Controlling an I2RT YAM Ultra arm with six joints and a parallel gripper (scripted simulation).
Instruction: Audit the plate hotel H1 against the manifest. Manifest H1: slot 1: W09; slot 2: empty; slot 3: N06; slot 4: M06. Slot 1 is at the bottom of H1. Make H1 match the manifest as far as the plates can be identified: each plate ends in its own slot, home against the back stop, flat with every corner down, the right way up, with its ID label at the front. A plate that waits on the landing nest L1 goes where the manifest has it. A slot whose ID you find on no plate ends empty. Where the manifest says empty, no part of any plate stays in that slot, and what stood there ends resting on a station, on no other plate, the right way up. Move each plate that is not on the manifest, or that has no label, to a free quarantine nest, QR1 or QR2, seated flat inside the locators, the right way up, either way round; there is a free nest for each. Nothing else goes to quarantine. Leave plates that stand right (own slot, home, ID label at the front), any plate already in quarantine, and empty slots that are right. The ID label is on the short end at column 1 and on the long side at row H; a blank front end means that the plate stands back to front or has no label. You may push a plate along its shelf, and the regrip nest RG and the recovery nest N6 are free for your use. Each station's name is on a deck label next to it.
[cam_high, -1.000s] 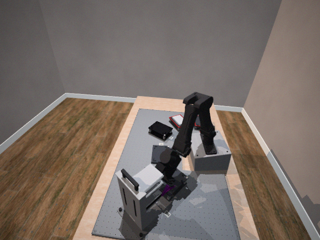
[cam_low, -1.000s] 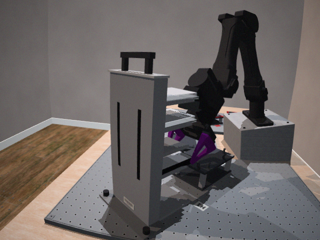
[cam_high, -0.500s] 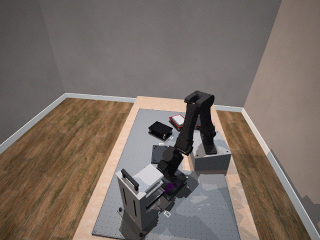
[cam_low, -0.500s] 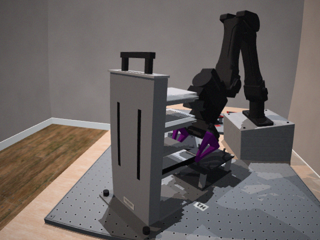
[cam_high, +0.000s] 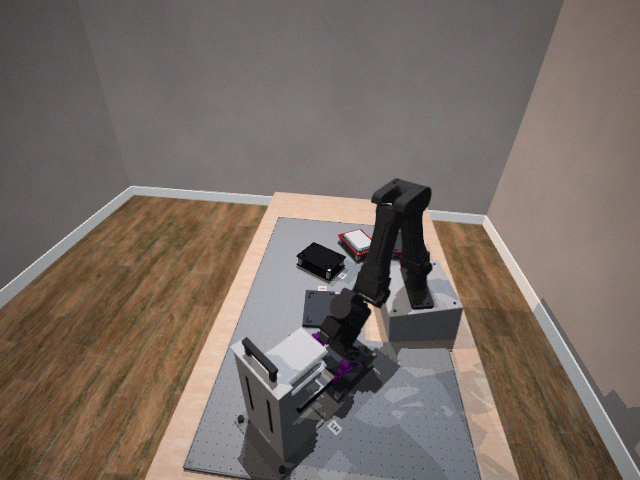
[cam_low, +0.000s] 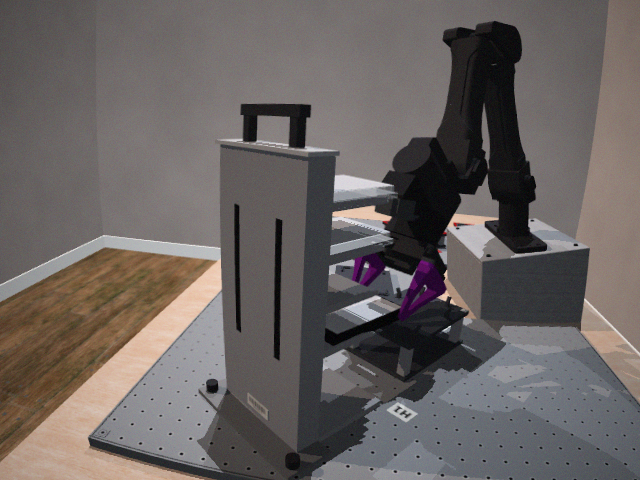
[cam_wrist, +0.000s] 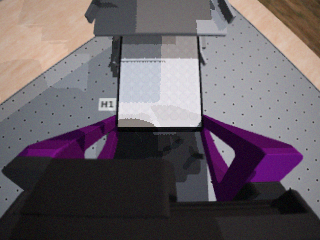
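My hand is 40 mm to the right of the dark plate and 40 mm short of it. Also, from my hand: plate hotel H1: 130 mm to the left, 130 mm ahead, 50 mm above; then black raised nest: 540 mm to the right, 60 mm below, 10 mm ahead; then h1 deck label: 100 mm to the left, 100 mm below, 40 mm behind.
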